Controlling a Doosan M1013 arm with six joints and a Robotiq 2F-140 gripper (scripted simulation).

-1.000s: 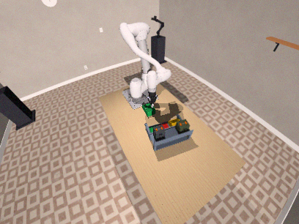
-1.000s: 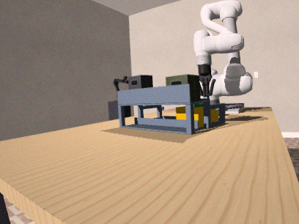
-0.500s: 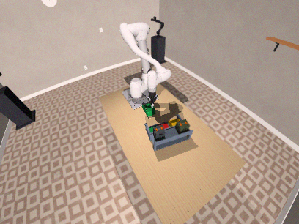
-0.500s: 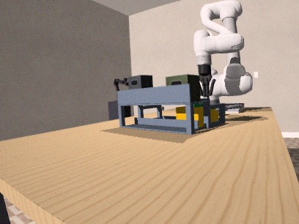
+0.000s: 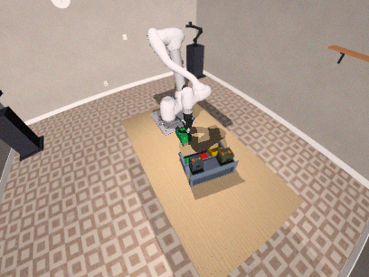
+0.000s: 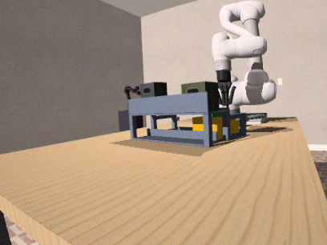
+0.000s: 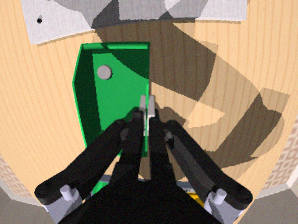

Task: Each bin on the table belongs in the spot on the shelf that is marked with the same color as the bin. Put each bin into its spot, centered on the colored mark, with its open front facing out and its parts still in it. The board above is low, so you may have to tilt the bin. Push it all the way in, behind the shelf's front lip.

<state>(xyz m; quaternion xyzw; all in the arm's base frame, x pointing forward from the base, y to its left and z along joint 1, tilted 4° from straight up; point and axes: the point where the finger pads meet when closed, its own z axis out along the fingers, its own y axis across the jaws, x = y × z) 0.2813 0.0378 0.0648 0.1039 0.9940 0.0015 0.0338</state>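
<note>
Now: the green bin 10 mm behind my hand, 50 mm to the right of it and 40 mm below it. From my hand the other things lie so: dark box 380 mm ahead, 220 mm to the right, 80 mm above; then yellow bin 360 mm ahead, 30 mm to the left, 30 mm below.
</note>
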